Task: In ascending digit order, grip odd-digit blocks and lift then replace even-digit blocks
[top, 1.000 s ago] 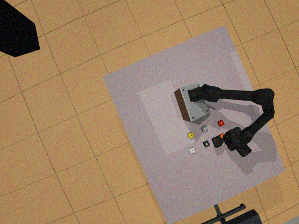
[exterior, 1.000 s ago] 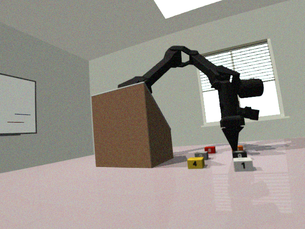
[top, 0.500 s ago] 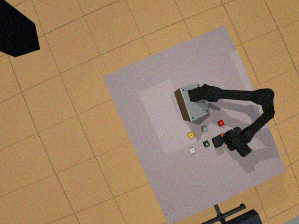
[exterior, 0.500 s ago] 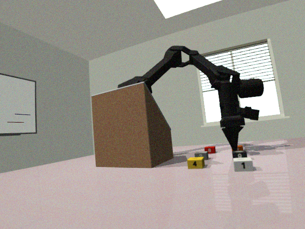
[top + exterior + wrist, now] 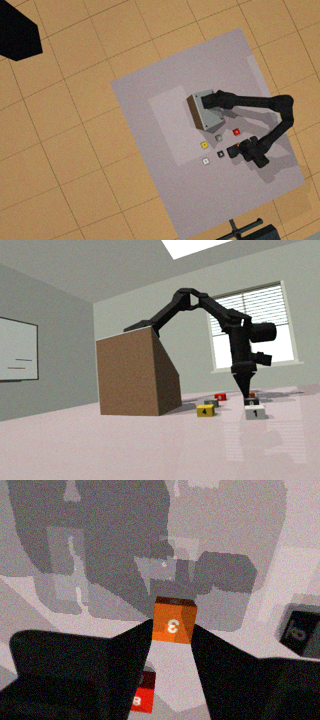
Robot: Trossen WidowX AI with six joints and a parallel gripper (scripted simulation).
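My gripper tip is 10 mm short of the orange 3 block. The rest, counted from my gripper tip: grey 2 block 70 mm behind, 100 mm to the right; then black 9 block 30 mm ahead, 120 mm to the right; then red 8 block 80 mm behind, 10 mm to the left.
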